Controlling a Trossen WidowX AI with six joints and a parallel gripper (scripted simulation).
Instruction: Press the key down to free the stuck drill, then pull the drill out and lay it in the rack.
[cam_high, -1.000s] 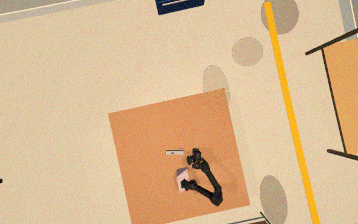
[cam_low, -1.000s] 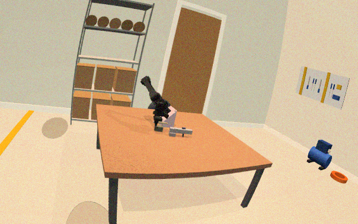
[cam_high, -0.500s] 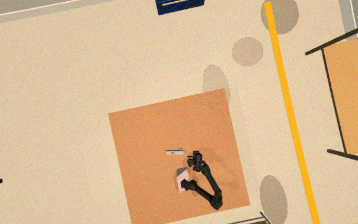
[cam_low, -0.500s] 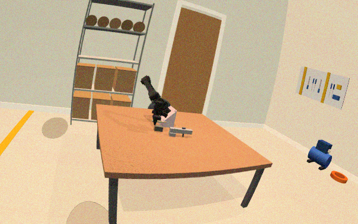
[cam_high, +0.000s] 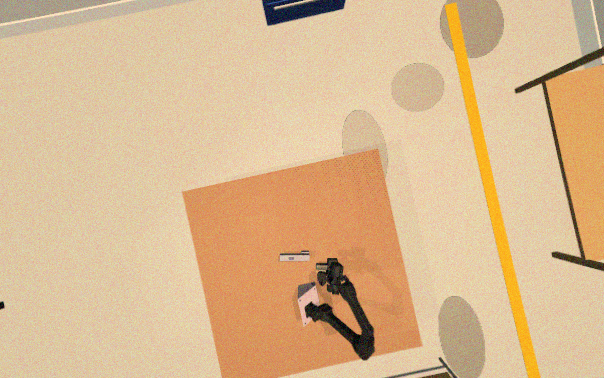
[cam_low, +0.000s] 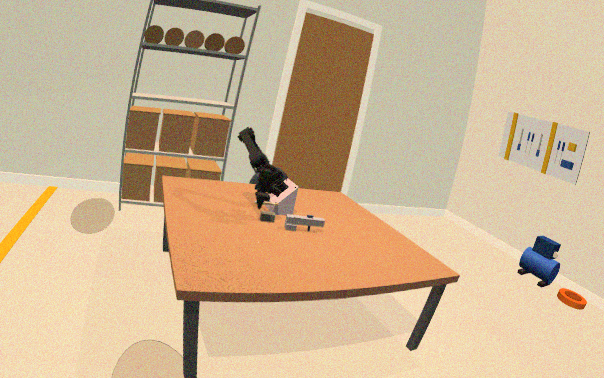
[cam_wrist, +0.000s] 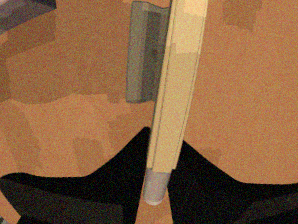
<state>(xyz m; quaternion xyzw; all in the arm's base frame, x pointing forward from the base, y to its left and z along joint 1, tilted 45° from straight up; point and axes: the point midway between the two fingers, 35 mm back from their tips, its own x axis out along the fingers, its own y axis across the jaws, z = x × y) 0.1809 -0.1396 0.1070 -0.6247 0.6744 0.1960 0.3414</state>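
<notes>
My gripper tip is 10 mm short of the drill, 40 mm to the right of it and 30 mm below it. Round my gripper tip: dark key knob 120 mm ahead, 220 mm to the left; dark grey rack 10 mm ahead, 50 mm to the left, 40 mm below; block 110 mm ahead, 200 mm to the left, 10 mm below.
</notes>
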